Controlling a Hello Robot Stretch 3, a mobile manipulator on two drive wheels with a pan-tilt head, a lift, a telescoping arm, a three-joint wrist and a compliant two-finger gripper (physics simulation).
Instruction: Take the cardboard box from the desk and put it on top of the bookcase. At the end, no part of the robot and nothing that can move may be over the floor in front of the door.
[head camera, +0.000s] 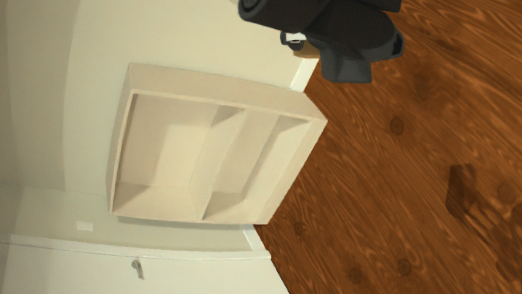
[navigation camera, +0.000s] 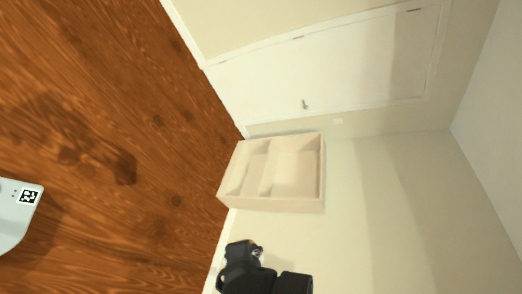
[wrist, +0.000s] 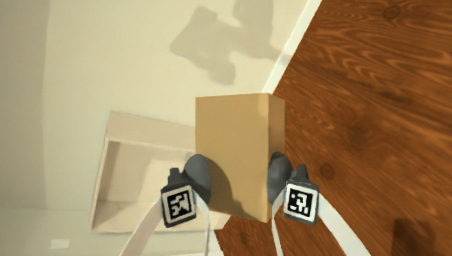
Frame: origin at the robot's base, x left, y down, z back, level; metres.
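Where they show: gripper, fingertip midpoint: (wrist: 236, 170).
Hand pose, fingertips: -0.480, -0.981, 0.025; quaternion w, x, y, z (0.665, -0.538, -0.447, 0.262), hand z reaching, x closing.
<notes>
After its pixels a point has its place, as x, y, z.
The brown cardboard box (wrist: 232, 135) @[-0.470, -1.001, 0.056] is between the two rubber fingertips of my gripper (wrist: 236, 170) @[-0.480, -0.981, 0.025], which is shut on it and holds it off the floor. In the head view a small part of the box (head camera: 308, 52) @[-0.465, -0.995, 0.000] shows behind the dark wrist. In the navigation view my gripper (navigation camera: 255, 252) is at the bottom, mostly hidden by the wrist. The pale, open-fronted bookcase (head camera: 210, 90) @[-1.596, -0.649, -0.243] (navigation camera: 280, 202) @[-1.569, -0.694, -0.252] (wrist: 150, 128) @[-1.665, -0.822, -0.220] stands against the wall; in the wrist view the box covers part of it. In the head view the box and wrist appear beyond its side panel. The desk does not show.
The white door (head camera: 175, 278) @[-1.473, -0.698, -1.254] (navigation camera: 350, 65) @[-1.205, -1.398, -1.336] is in the adjoining wall, close beside the bookcase's far side. Wooden floor (head camera: 390, 165) @[-0.993, -0.001, -0.316] (navigation camera: 150, 75) @[-0.455, -0.001, -0.970] lies in front of both. Part of my white base (navigation camera: 15, 215) @[-0.117, -0.161, 0.079] shows at the navigation view's lower left. Skirting boards edge the walls.
</notes>
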